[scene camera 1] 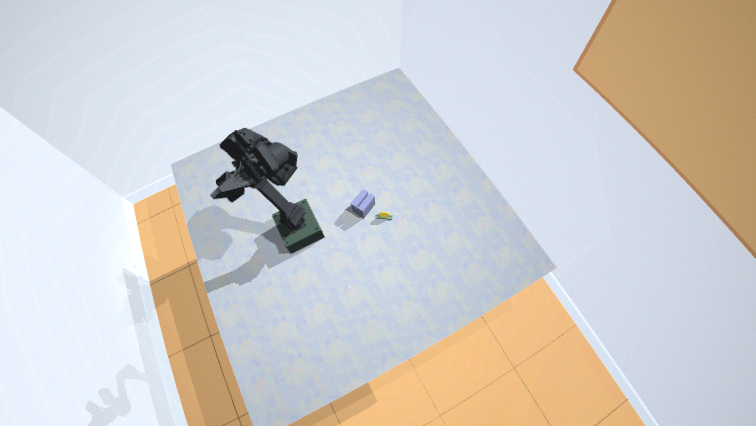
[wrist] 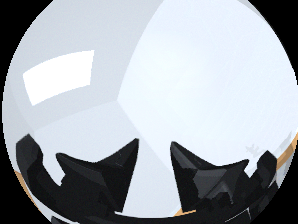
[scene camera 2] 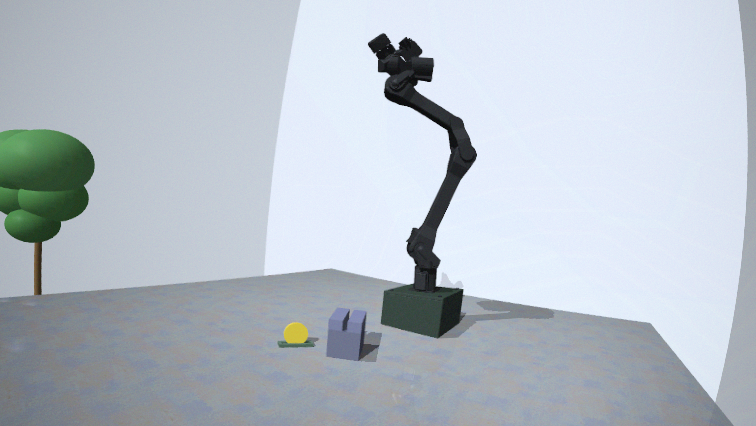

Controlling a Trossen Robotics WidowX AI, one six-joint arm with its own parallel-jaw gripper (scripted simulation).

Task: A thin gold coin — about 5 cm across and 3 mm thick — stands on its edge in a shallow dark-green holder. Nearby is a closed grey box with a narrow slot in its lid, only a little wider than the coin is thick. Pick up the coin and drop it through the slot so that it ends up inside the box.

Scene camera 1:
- my gripper: 215, 193
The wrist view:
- my gripper: 154, 143
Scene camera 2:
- my gripper: 391, 61
